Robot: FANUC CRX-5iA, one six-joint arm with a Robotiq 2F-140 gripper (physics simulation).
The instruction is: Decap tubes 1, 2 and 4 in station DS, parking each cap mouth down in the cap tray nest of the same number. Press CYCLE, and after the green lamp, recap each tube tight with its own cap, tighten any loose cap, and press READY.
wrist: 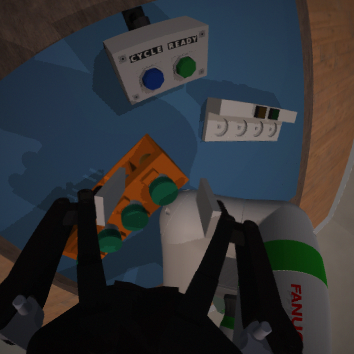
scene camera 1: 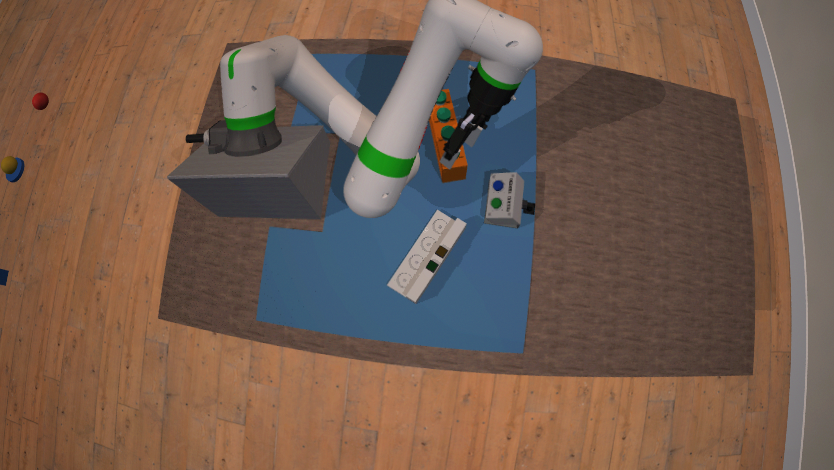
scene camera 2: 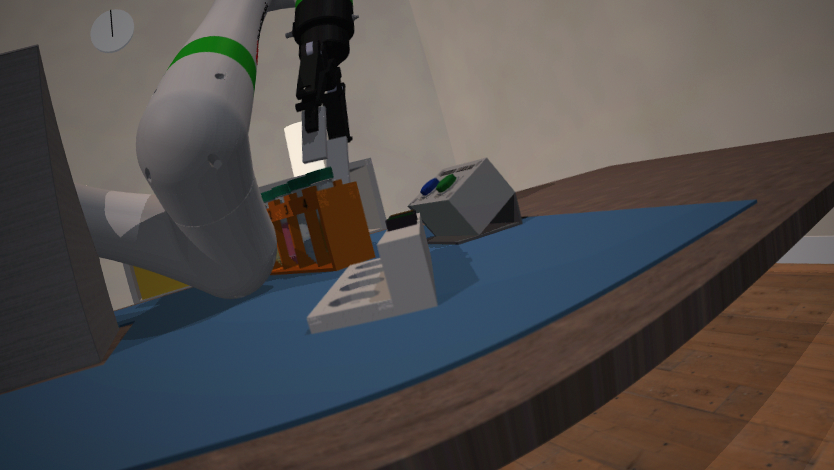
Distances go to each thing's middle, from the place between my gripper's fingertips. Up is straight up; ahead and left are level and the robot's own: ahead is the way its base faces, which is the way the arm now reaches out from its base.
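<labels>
There's a grey button box [scene camera 2: 465, 202] here, and my gripper is 7 cm above it, 14 cm short of it and 8 cm to the left of it.
</labels>
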